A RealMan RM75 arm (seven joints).
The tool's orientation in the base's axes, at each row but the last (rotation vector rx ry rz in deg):
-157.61, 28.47, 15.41
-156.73, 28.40, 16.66
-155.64, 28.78, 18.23
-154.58, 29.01, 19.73
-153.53, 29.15, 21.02
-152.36, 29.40, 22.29
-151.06, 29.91, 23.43
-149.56, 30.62, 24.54
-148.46, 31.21, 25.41
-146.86, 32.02, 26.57
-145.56, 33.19, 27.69
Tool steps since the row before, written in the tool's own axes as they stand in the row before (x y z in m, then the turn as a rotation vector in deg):
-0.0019, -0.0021, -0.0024, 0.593, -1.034, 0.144
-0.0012, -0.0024, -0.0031, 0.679, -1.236, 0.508
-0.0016, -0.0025, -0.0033, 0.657, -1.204, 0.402
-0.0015, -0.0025, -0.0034, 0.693, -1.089, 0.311
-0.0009, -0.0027, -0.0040, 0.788, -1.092, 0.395
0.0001, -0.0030, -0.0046, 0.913, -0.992, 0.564
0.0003, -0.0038, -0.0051, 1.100, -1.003, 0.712
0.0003, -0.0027, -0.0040, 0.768, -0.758, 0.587
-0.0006, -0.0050, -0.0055, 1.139, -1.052, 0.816
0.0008, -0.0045, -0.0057, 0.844, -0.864, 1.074
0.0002, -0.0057, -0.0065, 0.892, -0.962, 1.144
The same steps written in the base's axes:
-0.0007, 0.0016, 0.0033, 0.909, 0.784, 0.021
0.0002, 0.0013, 0.0039, 1.013, 1.069, -0.276
0.0000, 0.0014, 0.0042, 0.997, 1.007, -0.183
0.0002, 0.0012, 0.0043, 1.000, 0.860, -0.148
0.0010, 0.0009, 0.0047, 1.072, 0.870, -0.252
0.0022, 0.0005, 0.0050, 1.111, 0.822, -0.476
0.0029, 0.0008, 0.0056, 1.251, 0.843, -0.668
0.0023, 0.0003, 0.0043, 0.880, 0.679, -0.523
0.0029, 0.0016, 0.0067, 1.285, 0.921, -0.755
0.0040, 0.0005, 0.0061, 0.888, 0.990, -0.918
0.0044, 0.0010, 0.0074, 0.960, 1.090, -0.959

